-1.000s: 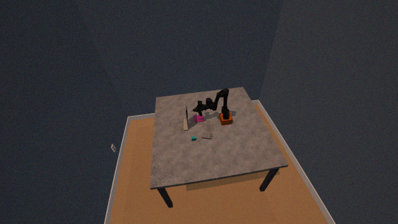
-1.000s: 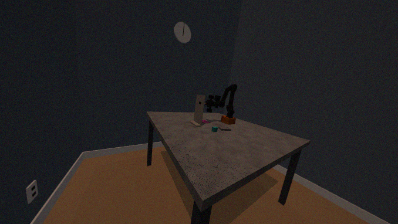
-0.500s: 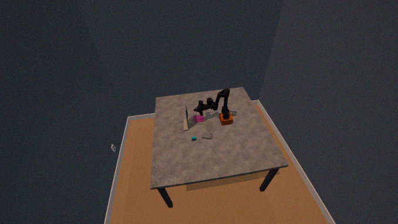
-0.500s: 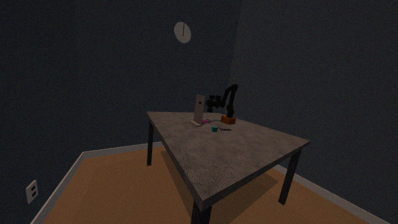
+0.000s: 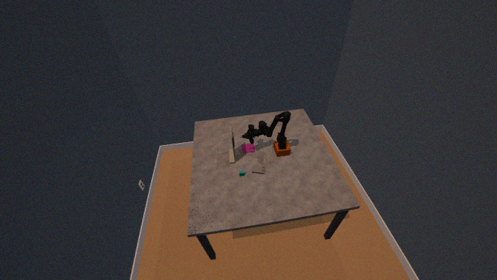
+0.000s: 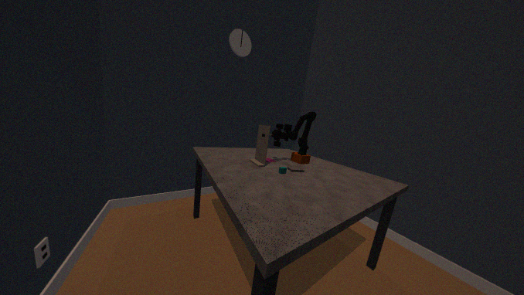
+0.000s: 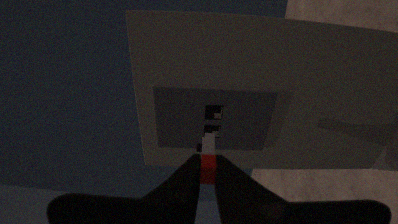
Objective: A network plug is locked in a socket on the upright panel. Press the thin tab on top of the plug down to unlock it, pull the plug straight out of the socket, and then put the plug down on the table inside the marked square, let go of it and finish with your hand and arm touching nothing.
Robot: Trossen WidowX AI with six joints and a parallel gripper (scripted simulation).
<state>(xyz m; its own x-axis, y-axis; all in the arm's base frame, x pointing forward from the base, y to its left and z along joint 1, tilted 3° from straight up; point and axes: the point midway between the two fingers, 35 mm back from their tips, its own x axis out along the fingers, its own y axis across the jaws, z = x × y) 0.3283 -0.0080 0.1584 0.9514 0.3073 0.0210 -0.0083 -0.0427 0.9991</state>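
My gripper tip is now 5 cm past the magenta marked square, 8 cm to the left of it and 23 cm above it. From my gripper tip the other things lie so: network plug (right at my gripper tip); then upright panel (9 cm ahead, 2 cm to the left, 10 cm below); then teal cube (1 cm ahead, 23 cm to the left, 21 cm below).
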